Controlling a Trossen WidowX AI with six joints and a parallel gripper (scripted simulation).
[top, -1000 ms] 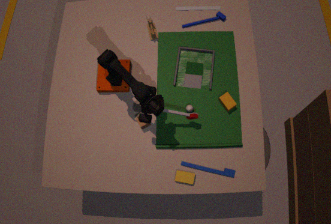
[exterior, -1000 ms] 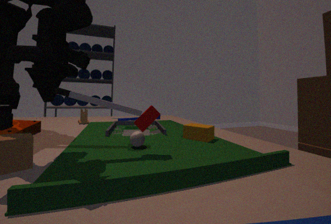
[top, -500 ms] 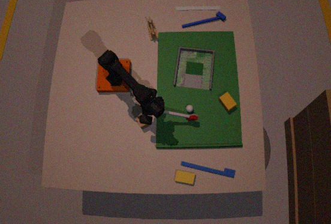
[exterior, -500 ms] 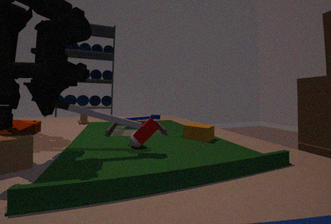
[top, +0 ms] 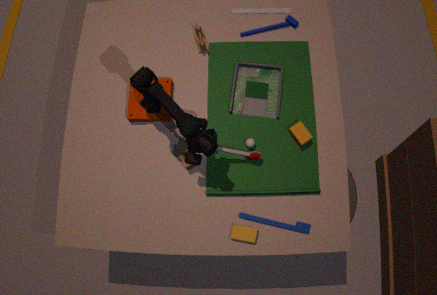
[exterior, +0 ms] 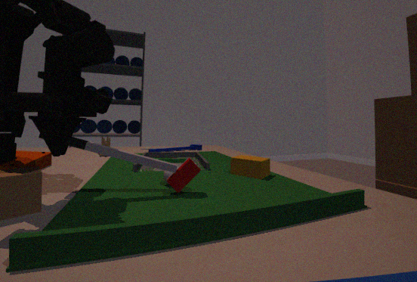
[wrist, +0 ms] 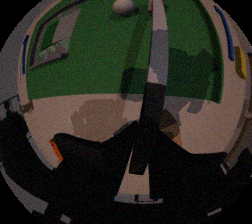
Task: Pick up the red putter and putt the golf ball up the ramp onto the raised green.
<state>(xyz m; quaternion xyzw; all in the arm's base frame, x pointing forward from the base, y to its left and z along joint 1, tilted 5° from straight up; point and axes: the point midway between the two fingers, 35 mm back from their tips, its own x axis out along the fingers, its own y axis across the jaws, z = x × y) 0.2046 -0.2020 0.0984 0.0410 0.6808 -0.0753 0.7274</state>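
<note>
Right now my gripper tip is 4 cm past the tan block, 4 cm to the left of it and 5 cm above it. Round my gripper tip: green mat: 27 cm ahead, 17 cm to the left, 8 cm below; white golf ball: 21 cm ahead, 3 cm to the left, 5 cm below; red putter: 12 cm ahead, 1 cm to the right.
</note>
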